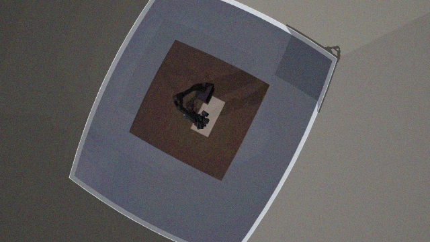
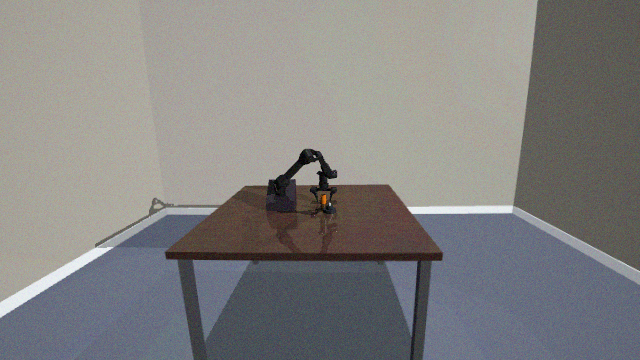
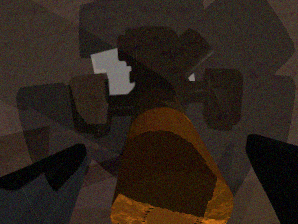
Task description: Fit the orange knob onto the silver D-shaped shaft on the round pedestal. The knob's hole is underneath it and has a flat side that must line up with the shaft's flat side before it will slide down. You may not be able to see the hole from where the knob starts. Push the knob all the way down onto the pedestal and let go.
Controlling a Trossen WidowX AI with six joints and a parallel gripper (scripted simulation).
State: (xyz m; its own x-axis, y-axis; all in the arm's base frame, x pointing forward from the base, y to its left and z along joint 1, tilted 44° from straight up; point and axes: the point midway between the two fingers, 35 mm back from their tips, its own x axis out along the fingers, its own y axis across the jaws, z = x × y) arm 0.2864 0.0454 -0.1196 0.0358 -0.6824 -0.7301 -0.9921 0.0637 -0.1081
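Now: gripper tip 19 cm to the left of the dark round pedestal, 5 cm short of it and 2 cm below it. The rest, counted from my gripper tip: orange knob 3 cm above.
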